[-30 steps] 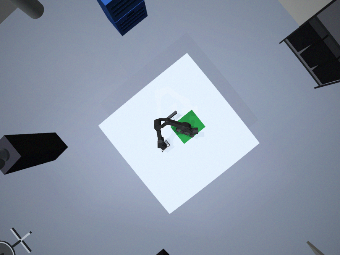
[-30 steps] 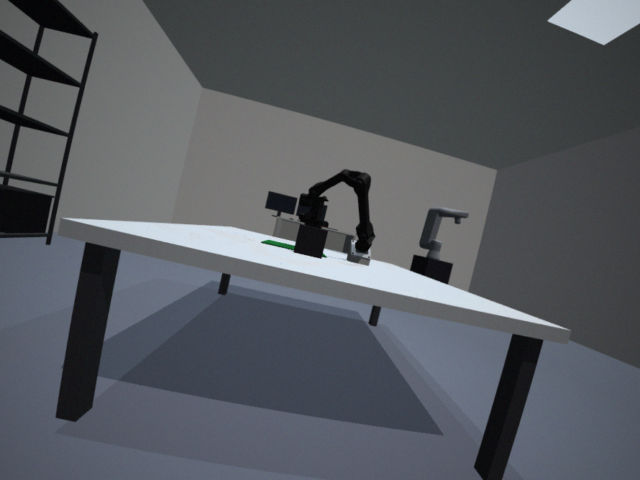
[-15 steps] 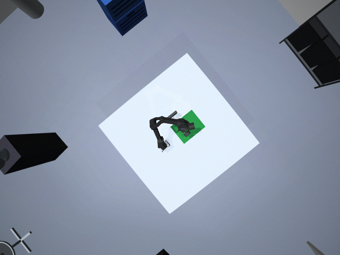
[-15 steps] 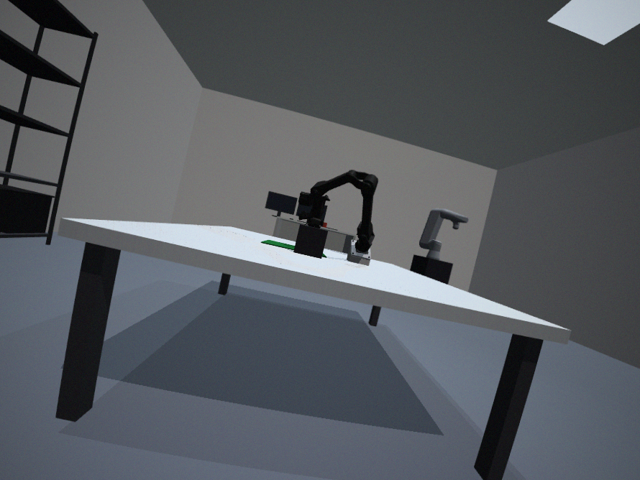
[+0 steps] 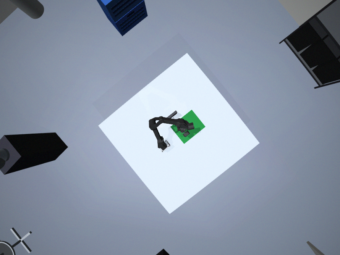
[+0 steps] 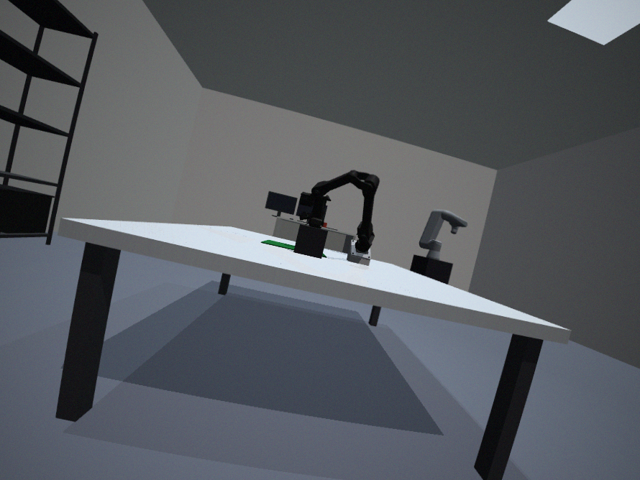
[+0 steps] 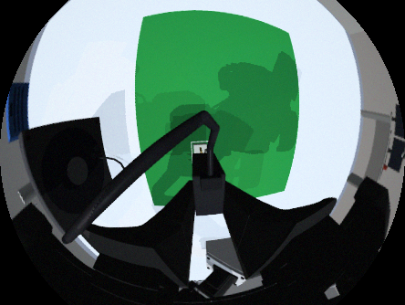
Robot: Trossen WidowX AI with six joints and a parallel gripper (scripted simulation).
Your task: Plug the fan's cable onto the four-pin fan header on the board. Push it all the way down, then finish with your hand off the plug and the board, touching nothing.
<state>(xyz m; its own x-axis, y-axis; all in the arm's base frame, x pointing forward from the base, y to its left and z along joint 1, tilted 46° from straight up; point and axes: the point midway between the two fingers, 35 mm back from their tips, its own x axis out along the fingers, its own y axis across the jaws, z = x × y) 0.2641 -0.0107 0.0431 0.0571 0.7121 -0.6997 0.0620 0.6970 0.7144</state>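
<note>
The white four-pin header lies 60 mm below my gripper tip. Also, from my gripper tip: fan 160 mm to the left, 20 mm ahead; black plug 10 mm ahead, 10 mm above; green board 80 mm below, 70 mm ahead, 50 mm to the right.
</note>
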